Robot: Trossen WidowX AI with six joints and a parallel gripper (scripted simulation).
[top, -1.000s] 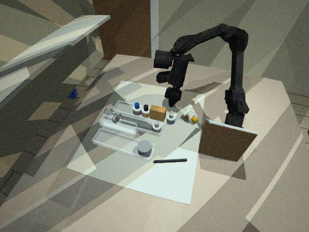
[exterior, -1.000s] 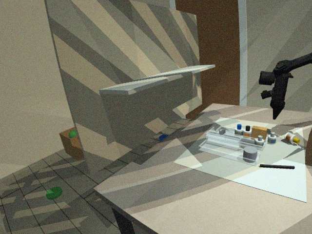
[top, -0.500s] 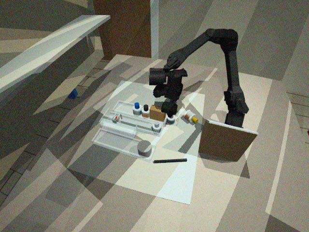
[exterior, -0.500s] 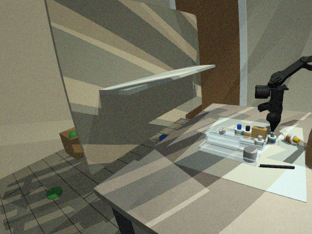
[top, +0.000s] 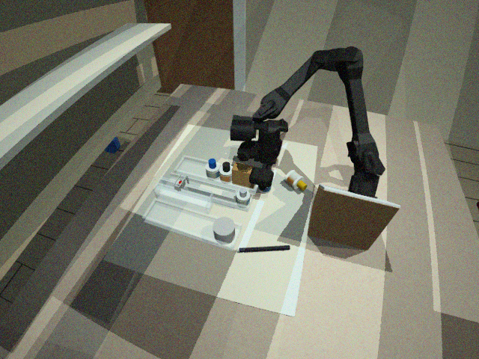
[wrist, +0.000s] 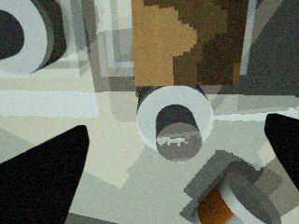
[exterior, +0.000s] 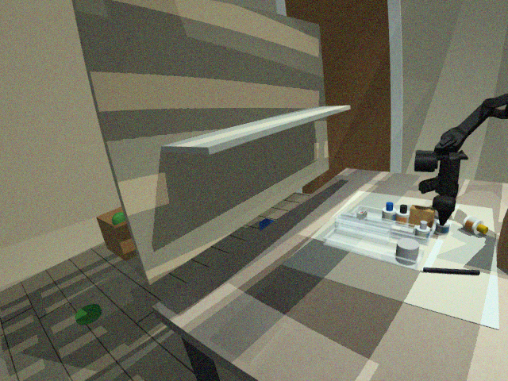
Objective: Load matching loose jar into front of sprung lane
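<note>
The grey cylinder is 20 cm to the left of my gripper tip, 8 cm ahead of it and 2 cm below it. Round my gripper tip: black rod: 22 cm to the left, 4 cm below, 4 cm behind.
</note>
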